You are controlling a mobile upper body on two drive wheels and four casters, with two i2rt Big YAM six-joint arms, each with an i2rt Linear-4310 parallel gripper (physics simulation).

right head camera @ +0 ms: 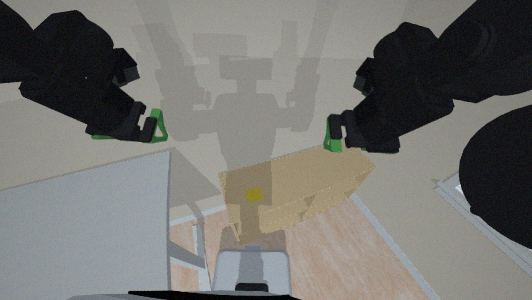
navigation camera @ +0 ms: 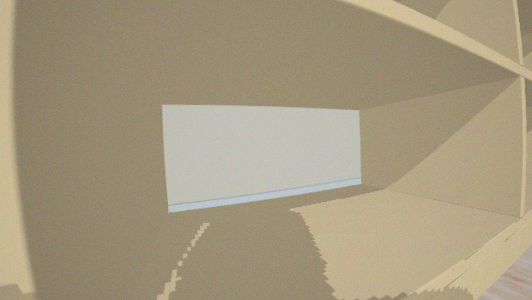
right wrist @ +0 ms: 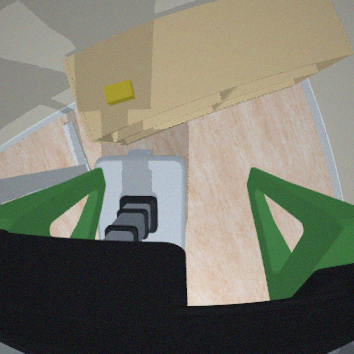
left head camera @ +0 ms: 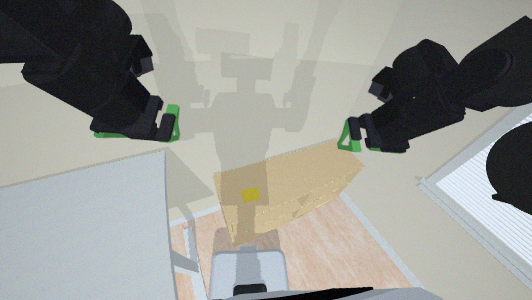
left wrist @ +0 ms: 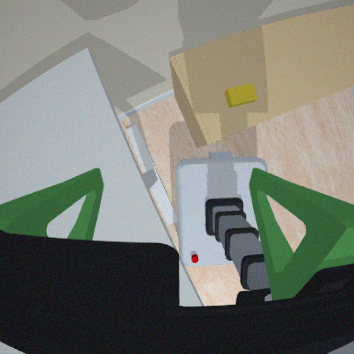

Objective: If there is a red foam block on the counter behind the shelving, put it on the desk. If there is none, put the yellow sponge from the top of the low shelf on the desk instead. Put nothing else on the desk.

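Places are measured from the left arm's base along level axes (x ahead, y left, z up), in centimetres.
Pixels of known places: left gripper, fingertip midpoint: (right head camera: 148, 136) (left head camera: 156, 135) (left wrist: 175, 175); right gripper, fingertip midpoint: (right head camera: 343, 146) (right wrist: 175, 175) (left head camera: 354, 146).
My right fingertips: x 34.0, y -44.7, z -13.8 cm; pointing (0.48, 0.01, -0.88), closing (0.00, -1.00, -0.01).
Observation:
Ahead of a thing's pixels: the offset from my right fingertips to its top centre. "pt": to the spot under its first point. Level surfaces: height alone.
The yellow sponge @(dx +22.9, dy +21.9, dz -61.7 cm) (left head camera: 250, 194) (right head camera: 254, 194) (left wrist: 241, 95) (right wrist: 119, 92) lies on top of the low wooden shelf @(dz -66.2 cm) (left head camera: 310, 175) (right head camera: 315, 175) (left wrist: 310, 50) (right wrist: 225, 50), nearer its left end. The pale grey desk top @(dz -32.2 cm) (left head camera: 90, 225) (right head camera: 90, 225) (left wrist: 60, 135) is left of the shelf. My left gripper (left head camera: 136, 136) (right head camera: 131, 136) (left wrist: 175, 175) is open and empty, in the air near the desk's far corner in the head views. My right gripper (left head camera: 366, 148) (right head camera: 350, 148) (right wrist: 175, 175) is open and empty, near the shelf's right end in the head views. No red foam block or counter shows.
The shelf's bottom board @(dz -119.3 cm) (navigation camera: 440, 245) is close before the navigation camera. My pale base (left head camera: 275, 270) (right head camera: 277, 272) (left wrist: 190, 200) stands just in front of the shelf. A wall rises behind the shelf. A window with blinds @(pt dx -8.9, dy -111.9, dz -25.4 cm) (left head camera: 490, 195) is at the right.

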